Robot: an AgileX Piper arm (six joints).
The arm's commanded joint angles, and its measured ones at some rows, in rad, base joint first. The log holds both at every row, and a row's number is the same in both.
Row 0, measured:
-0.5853 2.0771 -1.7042 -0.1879 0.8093 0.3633
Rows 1 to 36, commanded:
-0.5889 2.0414 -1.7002 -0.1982 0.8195 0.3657
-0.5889 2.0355 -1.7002 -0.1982 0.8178 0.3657
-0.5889 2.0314 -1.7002 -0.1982 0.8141 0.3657
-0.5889 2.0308 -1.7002 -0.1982 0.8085 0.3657
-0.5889 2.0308 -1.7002 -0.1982 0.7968 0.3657
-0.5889 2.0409 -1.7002 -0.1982 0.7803 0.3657
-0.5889 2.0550 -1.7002 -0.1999 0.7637 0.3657
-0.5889 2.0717 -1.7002 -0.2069 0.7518 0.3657
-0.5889 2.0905 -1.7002 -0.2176 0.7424 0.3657
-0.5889 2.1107 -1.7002 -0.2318 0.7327 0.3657
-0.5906 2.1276 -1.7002 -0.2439 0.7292 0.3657
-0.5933 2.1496 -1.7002 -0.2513 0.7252 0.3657
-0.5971 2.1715 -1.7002 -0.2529 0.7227 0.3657
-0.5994 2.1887 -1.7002 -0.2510 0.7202 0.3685
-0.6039 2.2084 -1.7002 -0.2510 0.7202 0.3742
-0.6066 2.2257 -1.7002 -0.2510 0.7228 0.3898
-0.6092 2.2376 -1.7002 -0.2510 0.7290 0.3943
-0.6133 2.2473 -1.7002 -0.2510 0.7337 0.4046
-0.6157 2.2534 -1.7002 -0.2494 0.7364 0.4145
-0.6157 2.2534 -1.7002 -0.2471 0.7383 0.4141
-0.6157 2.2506 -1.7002 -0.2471 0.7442 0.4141
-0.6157 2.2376 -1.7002 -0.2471 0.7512 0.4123
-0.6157 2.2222 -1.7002 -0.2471 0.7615 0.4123
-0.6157 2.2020 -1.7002 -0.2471 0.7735 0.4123
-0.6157 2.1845 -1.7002 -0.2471 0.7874 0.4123
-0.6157 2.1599 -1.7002 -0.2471 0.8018 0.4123
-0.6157 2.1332 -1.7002 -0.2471 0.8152 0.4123
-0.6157 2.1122 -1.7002 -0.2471 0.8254 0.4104
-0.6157 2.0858 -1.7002 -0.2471 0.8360 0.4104
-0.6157 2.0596 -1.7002 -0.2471 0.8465 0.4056
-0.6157 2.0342 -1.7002 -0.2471 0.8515 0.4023
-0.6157 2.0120 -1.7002 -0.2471 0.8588 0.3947
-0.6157 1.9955 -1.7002 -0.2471 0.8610 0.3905
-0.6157 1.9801 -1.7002 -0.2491 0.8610 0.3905
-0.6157 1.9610 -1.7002 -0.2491 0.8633 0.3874
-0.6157 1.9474 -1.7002 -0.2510 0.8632 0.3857
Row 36, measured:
-0.6117 2.0117 -1.7022 -0.2416 0.8469 0.4020
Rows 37 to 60, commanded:
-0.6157 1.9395 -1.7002 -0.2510 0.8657 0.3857
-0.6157 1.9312 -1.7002 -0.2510 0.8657 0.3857
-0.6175 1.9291 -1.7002 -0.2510 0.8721 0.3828
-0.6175 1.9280 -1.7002 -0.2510 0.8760 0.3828
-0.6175 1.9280 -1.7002 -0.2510 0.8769 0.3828
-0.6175 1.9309 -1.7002 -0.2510 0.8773 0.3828
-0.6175 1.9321 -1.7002 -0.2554 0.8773 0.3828
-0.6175 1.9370 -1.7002 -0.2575 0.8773 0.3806
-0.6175 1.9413 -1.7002 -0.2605 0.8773 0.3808
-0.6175 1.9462 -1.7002 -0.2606 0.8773 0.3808
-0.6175 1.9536 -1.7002 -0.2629 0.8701 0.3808
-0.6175 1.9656 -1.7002 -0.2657 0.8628 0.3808
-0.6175 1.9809 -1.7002 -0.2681 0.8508 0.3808
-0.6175 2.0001 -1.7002 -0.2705 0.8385 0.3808
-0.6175 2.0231 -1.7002 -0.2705 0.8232 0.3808
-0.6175 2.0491 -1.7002 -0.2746 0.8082 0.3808
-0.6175 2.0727 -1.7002 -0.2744 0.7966 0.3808
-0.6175 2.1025 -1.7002 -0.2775 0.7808 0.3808
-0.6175 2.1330 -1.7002 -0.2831 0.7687 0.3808
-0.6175 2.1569 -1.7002 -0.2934 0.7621 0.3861
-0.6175 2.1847 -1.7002 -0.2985 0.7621 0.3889
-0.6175 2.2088 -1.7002 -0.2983 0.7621 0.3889
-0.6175 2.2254 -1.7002 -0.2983 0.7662 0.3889
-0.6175 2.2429 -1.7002 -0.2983 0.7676 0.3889
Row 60, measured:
-0.6139 2.1767 -1.7022 -0.2823 0.7784 0.3867
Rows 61 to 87, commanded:
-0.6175 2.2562 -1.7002 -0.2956 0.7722 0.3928
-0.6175 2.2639 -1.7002 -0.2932 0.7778 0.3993
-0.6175 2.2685 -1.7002 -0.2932 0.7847 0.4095
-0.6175 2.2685 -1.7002 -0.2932 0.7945 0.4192
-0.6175 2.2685 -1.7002 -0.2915 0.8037 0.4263
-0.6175 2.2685 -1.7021 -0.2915 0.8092 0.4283
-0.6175 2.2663 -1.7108 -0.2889 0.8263 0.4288
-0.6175 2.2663 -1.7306 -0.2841 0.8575 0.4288
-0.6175 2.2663 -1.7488 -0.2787 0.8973 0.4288
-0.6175 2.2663 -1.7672 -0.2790 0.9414 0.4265
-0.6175 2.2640 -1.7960 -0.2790 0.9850 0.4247
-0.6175 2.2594 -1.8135 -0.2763 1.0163 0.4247
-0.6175 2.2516 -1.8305 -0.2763 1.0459 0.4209
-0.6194 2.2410 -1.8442 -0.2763 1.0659 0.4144
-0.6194 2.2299 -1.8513 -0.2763 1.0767 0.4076
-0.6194 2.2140 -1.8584 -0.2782 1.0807 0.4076
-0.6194 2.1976 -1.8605 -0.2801 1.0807 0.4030
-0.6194 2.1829 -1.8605 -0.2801 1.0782 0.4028
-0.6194 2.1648 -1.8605 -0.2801 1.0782 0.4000
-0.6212 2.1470 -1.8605 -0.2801 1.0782 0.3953
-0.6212 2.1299 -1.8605 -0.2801 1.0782 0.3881
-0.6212 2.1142 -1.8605 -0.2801 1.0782 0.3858
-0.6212 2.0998 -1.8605 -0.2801 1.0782 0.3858
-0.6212 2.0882 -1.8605 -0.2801 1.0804 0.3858
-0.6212 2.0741 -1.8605 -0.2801 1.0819 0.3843
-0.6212 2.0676 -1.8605 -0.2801 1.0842 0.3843
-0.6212 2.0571 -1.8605 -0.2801 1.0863 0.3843
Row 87, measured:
-0.6158 2.1042 -1.8506 -0.2816 1.0692 0.3937
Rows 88 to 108, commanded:
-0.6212 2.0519 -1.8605 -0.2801 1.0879 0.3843
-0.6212 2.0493 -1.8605 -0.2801 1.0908 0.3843
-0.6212 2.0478 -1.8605 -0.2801 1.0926 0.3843
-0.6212 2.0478 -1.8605 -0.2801 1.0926 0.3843
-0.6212 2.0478 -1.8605 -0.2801 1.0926 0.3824
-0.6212 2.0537 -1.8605 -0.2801 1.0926 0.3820
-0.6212 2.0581 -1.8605 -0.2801 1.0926 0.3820
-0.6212 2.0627 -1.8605 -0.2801 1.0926 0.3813
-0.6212 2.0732 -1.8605 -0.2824 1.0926 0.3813
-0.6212 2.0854 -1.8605 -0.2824 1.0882 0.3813
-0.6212 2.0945 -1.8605 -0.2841 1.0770 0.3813
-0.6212 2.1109 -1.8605 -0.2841 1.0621 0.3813
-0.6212 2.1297 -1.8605 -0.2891 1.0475 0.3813
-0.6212 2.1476 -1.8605 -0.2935 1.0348 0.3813
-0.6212 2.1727 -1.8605 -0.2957 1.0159 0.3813
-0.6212 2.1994 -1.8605 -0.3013 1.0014 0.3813
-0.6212 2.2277 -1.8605 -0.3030 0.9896 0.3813
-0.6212 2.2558 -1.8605 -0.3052 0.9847 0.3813
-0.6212 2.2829 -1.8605 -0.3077 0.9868 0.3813
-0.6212 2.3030 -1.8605 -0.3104 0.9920 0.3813
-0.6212 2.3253 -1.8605 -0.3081 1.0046 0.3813
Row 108, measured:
-0.6196 2.2468 -1.8519 -0.2955 1.0030 0.3880
